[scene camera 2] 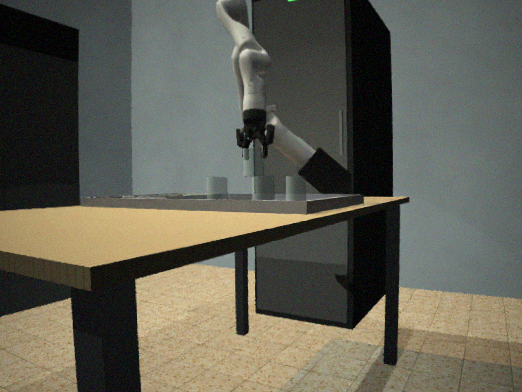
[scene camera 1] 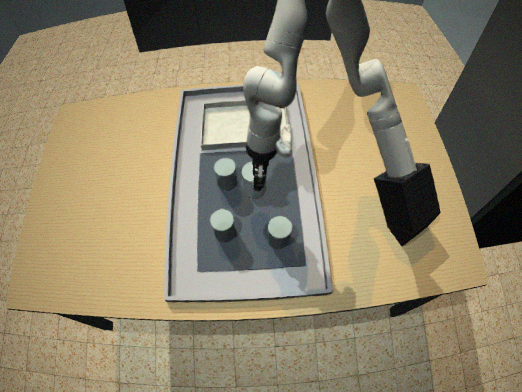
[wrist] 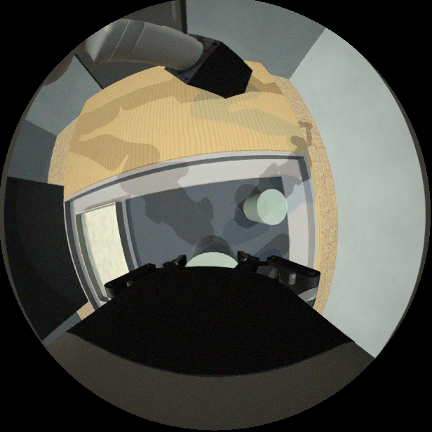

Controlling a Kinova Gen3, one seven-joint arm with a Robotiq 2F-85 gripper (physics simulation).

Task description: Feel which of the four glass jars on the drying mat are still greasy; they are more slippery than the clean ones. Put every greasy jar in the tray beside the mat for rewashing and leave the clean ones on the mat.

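Places are measured from the arm's base along level axes (x left, y back, z up), in metres.
Pixels of known places: gripper, fingertip midpoint: (scene camera 2: pixel 254 159) (scene camera 1: pixel 257 178); arm's base at its link origin: (scene camera 2: pixel 308 160) (scene camera 1: pixel 401 171).
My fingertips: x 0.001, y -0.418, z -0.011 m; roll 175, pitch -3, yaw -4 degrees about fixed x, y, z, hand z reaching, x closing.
For each thing: its top centre in the pictures, then the offset to it from my fingertips. Level surfaces: height alone.
- pale green glass jar at its top centre: (scene camera 1: pixel 254 171) (scene camera 2: pixel 253 148) dx +0.000, dy -0.010, dz +0.033 m
- dark drying mat at its surface level: dz -0.143 m
- tray at its top centre: (scene camera 1: pixel 244 119) (scene camera 2: pixel 174 194) dx -0.316, dy -0.035, dz -0.116 m
- wooden table at its surface level: dz -0.148 m
My gripper (scene camera 1: pixel 258 186) (scene camera 2: pixel 255 154) (wrist: pixel 211 260) is shut on a pale green glass jar (scene camera 1: pixel 248 171) (scene camera 2: pixel 252 167) (wrist: pixel 212 246) and holds it upright, raised above the dark drying mat (scene camera 1: pixel 215 257) (wrist: pixel 175 235). Three jars stand on the mat: one at the back left (scene camera 1: pixel 225 167), one at the front left (scene camera 1: pixel 222 220) and one at the front right (scene camera 1: pixel 280 227) (wrist: pixel 272 206). Scene camera 2 shows three standing jars below the held one. The tray (scene camera 1: pixel 225 125) (wrist: pixel 105 235), with a cream floor, is at the mat's far end, partly hidden by my arm.
A large grey tray with a raised rim (scene camera 1: pixel 174 200) (scene camera 2: pixel 200 204) surrounds the mat and cream-floored tray on the wooden table (scene camera 1: pixel 100 200) (scene camera 2: pixel 150 225). My arm's black base block (scene camera 1: pixel 410 200) (scene camera 2: pixel 325 170) (wrist: pixel 222 70) stands to the right in scene camera 1.
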